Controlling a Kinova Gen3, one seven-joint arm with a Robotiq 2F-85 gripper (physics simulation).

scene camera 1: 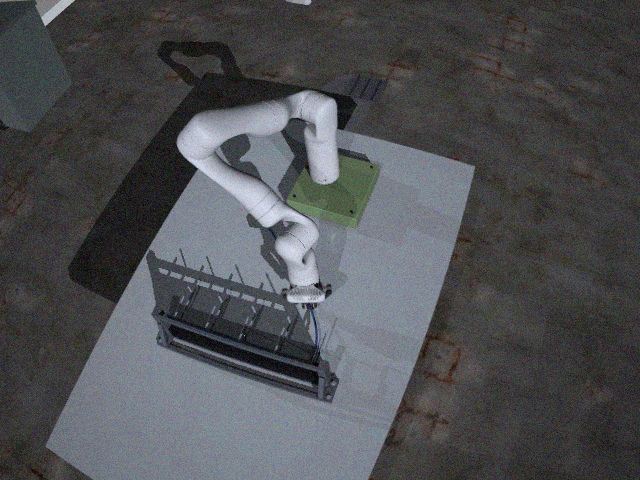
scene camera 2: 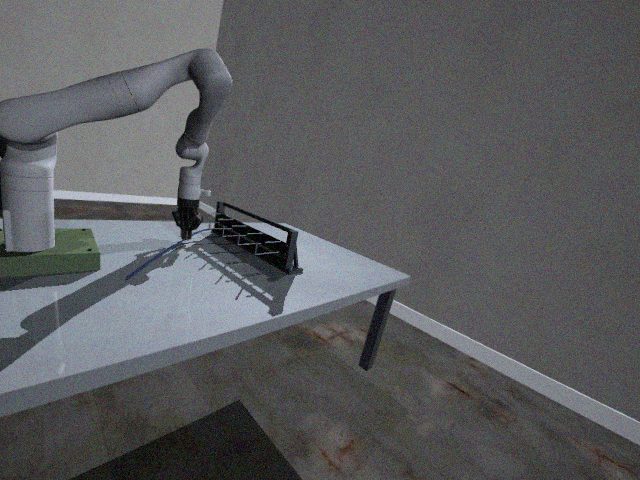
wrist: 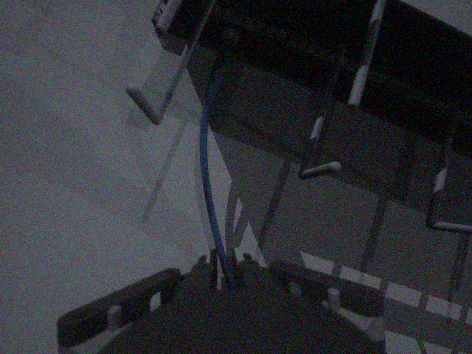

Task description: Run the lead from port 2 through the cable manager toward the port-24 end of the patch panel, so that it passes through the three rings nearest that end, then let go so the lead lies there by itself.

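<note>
The patch panel (scene camera 1: 248, 353) (scene camera 2: 293, 245) (wrist: 290, 25) stands upright on the table. Thin wire rings of the cable manager (scene camera 2: 267, 252) (wrist: 319, 171) stick out from its front. The blue lead (scene camera 1: 316, 330) (scene camera 2: 160, 255) (wrist: 204, 150) comes out near the panel's right end in scene camera 1, between two wire rings in the wrist view. My gripper (scene camera 1: 310, 305) (scene camera 2: 186, 238) (wrist: 224, 260) is shut on the lead, in front of the rings and low over the table. The lead's tail runs on behind it toward the arm base. The rings toward the far left end in scene camera 1 have no lead in them.
The arm's green base block (scene camera 1: 361, 192) (scene camera 2: 77, 248) stands on the white table (scene camera 1: 206, 428) (scene camera 2: 330, 289), behind the gripper. The panel's end post and outermost wire hook (wrist: 159, 112) are close to the lead. Shadows of the rings fall across the table top.
</note>
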